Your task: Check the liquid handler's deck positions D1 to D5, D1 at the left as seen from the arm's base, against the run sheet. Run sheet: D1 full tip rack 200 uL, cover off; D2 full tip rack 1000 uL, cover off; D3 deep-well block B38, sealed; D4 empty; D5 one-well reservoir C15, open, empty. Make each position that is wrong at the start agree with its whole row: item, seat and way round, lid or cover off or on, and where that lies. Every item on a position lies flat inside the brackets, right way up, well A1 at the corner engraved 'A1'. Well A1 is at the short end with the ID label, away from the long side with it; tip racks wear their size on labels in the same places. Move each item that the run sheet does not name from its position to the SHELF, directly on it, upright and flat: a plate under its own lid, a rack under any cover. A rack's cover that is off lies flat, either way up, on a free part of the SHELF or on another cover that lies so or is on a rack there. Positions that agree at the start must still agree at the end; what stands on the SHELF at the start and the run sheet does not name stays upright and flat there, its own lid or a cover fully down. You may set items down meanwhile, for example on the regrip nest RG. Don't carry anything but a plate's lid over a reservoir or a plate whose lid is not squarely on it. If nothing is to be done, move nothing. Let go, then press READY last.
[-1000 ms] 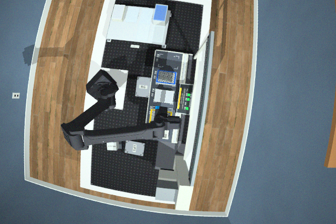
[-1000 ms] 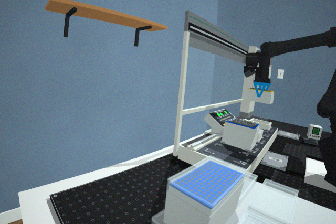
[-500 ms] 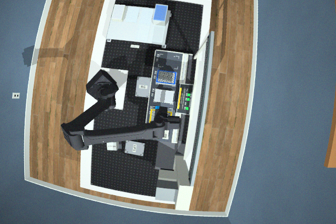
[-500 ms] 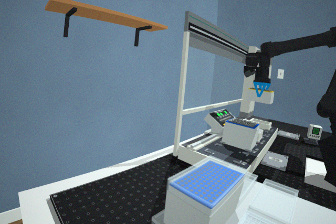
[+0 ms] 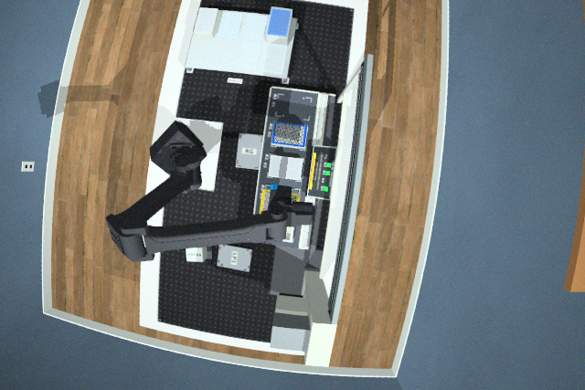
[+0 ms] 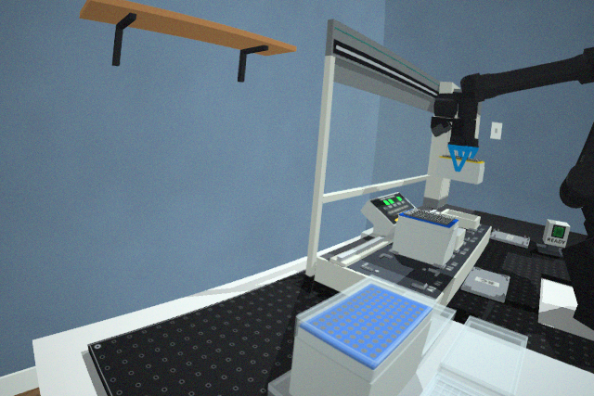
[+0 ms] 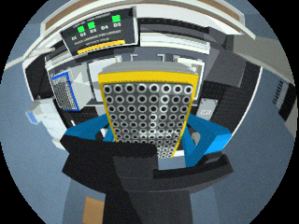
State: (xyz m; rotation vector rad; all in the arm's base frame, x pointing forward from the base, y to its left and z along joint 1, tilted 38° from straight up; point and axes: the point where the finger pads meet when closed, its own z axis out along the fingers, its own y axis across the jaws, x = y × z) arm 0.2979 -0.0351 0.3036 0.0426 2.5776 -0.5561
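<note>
Now: the yellow-rimmed tip rack 1 cm behind my hand and 1 cm above it. Round my hand: white reservoir 19 cm below, 12 cm to the right, 2 cm behind; then blue-rimmed tip rack 24 cm to the left, 13 cm below, 3 cm ahead; then white deep-well block 18 cm below, 12 cm to the left, 2 cm ahead.
</note>
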